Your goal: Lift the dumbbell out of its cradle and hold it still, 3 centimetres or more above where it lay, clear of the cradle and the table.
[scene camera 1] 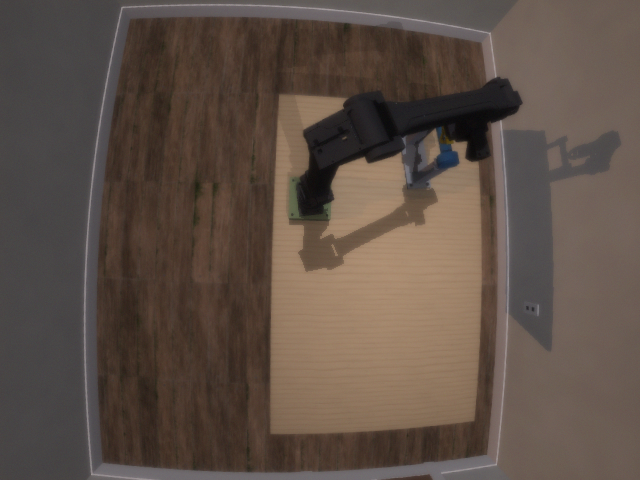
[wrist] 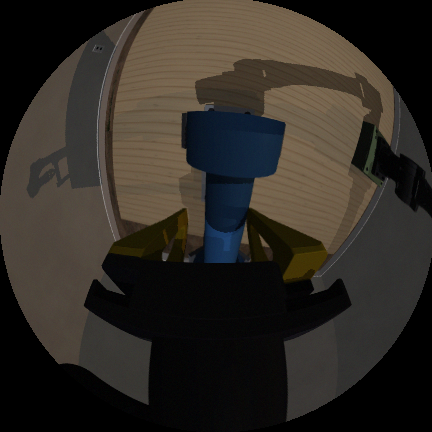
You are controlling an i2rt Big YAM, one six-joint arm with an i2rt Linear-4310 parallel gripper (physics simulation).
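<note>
The blue dumbbell rests in its grey cradle. One round end weight faces the camera in the wrist view, with the bar running back from it toward my gripper. The far end weight is mostly hidden behind the gripper body. My gripper is partly open, with its yellow fingers on either side of the bar. A gap shows between the bar and each fingertip in the wrist view. The arm covers part of the cradle and dumbbell in the scene view.
The light wooden table top lies under the cradle. The arm's green base plate stands to the left of the cradle in the scene view. A wall rises beyond the table's right edge there.
</note>
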